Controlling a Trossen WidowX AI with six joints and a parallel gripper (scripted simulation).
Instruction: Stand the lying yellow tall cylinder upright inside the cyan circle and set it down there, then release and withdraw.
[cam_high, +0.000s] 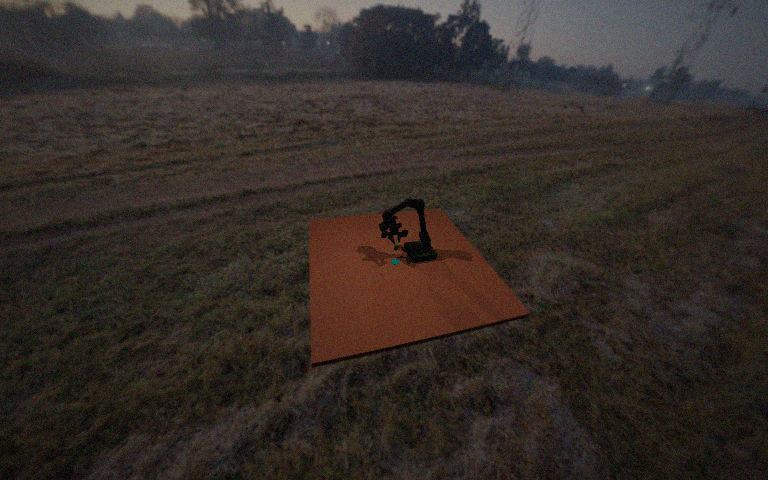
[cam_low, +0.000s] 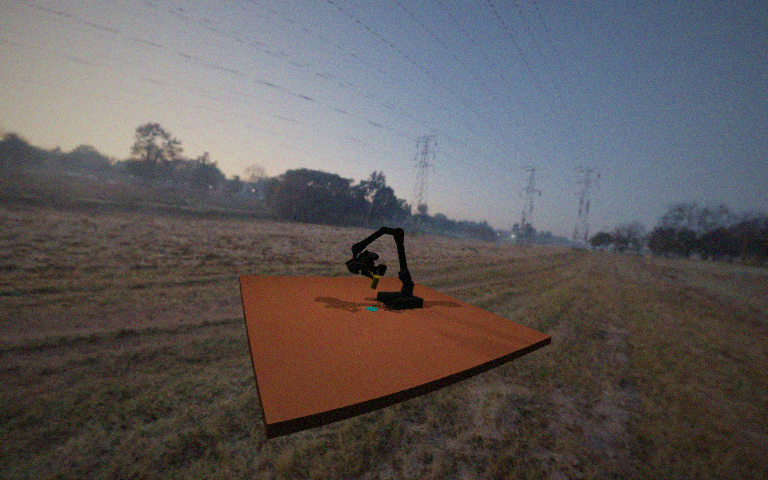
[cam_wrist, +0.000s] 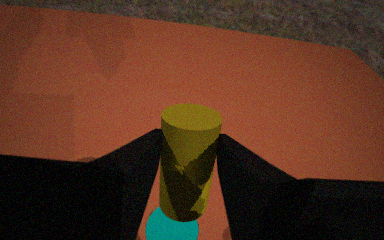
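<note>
The yellow tall cylinder lies 2 cm below my gripper tip. From my gripper tip the other things lie so: cyan circle: 16 cm below.
</note>
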